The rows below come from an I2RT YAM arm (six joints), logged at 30 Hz.
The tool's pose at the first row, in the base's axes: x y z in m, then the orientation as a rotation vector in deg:
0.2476 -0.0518 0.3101 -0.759 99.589 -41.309
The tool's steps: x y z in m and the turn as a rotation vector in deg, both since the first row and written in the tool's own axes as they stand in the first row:
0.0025 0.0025 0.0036 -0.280 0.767 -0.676
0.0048 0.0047 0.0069 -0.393 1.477 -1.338
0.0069 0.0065 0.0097 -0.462 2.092 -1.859
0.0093 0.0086 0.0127 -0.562 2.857 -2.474
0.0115 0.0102 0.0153 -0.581 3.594 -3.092
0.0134 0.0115 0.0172 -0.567 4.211 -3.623
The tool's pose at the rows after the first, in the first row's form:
0.2509 -0.0524 0.3063 -1.266 100.492 -41.651
0.2539 -0.0529 0.3029 -1.668 101.278 -42.121
0.2564 -0.0535 0.2999 -1.952 101.943 -42.515
0.2590 -0.0541 0.2965 -2.288 102.770 -42.969
0.2612 -0.0548 0.2935 -2.582 103.541 -43.494
0.2628 -0.0553 0.2910 -2.821 104.176 -43.971

